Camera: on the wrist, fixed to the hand. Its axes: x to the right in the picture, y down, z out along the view.
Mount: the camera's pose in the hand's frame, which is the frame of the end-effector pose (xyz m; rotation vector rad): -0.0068 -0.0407 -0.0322 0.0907 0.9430 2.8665
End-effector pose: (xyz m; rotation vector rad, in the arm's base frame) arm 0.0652 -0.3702 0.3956 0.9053 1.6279 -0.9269
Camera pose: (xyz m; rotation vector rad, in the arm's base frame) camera 0.0175 -0.3593 0.4141 2.2617 -0.4767 1.5675
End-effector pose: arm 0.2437 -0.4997 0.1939 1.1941 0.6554 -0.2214
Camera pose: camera 0.2069 -0.4867 0.1590 1.1544 -0.8187 2.7300
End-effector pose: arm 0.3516 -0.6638 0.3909 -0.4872 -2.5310 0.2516
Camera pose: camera 0.3628 -0.7013 0.4257 -2.5444 0.5558 0.6496
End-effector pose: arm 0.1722 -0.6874 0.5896 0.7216 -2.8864 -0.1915
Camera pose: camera 0.2026 -0.7225 0.6137 -2.2628 -0.6827 0.4540
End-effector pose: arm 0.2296 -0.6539 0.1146 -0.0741 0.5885 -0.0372
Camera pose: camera 0.2055 -0.6960 0.0949 -0.9561 -1.0900 -2.7568
